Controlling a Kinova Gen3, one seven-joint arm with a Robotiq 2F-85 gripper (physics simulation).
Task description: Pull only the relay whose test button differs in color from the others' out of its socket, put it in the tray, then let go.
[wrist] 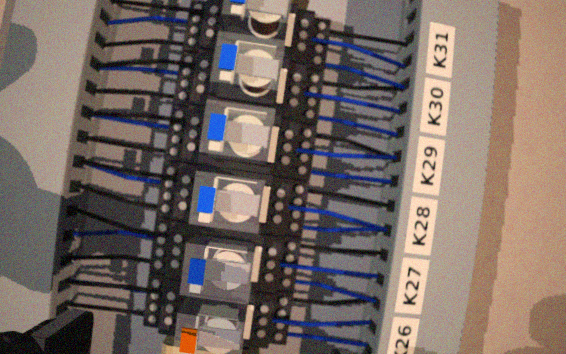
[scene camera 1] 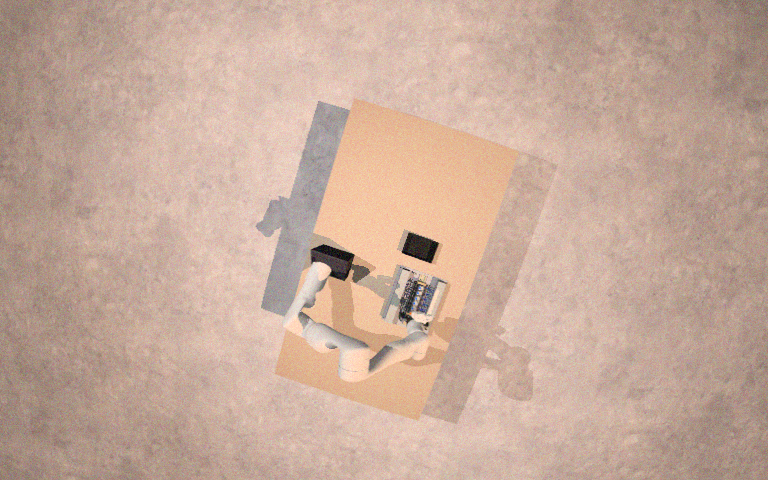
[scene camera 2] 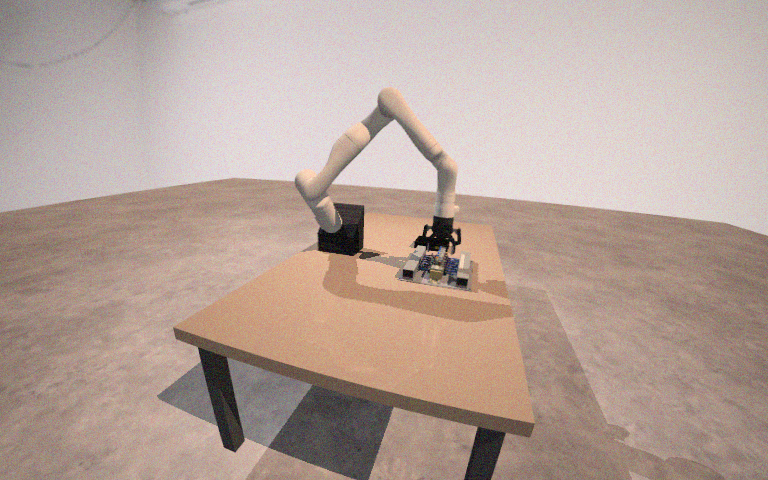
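Seen in the pictures: gripper, between the fingertips: (scene camera 2: 440, 252); arm's base, origin of its link: (scene camera 1: 322, 267) (scene camera 2: 332, 224).
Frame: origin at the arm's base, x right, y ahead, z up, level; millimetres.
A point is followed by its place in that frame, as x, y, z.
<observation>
In the wrist view, the relay with the orange test button (wrist: 215, 341) {108, 499, -56} sits in its socket at the bottom edge, level with the K26 label; its lower part is cut off. The relays with blue test buttons (wrist: 235, 202) {52, 501, -56} stand in a row above it. My gripper (scene camera 2: 440, 246) {107, 498, -35} is open and empty, low over the far part of the relay panel (scene camera 1: 391, 297) {78, 375, -121} (scene camera 2: 412, 264). One dark finger shows at the wrist view's lower left. The arm hides the gripper's fingertips in scene camera 1. The black tray (scene camera 1: 420, 247) {-226, 441, -121} (scene camera 2: 420, 243) {-173, 383, -95} lies beyond the panel, partly behind the gripper in scene camera 2.
Grey wire ducts (wrist: 452, 200) {41, 601, -81} flank the relay row, with black and blue wires running into them. A tall black box (scene camera 1: 334, 263) {-52, 60, 53} (scene camera 2: 351, 229) {12, 96, -10} stands left of the panel, beside part of the arm. The table's right edge runs near the panel.
</observation>
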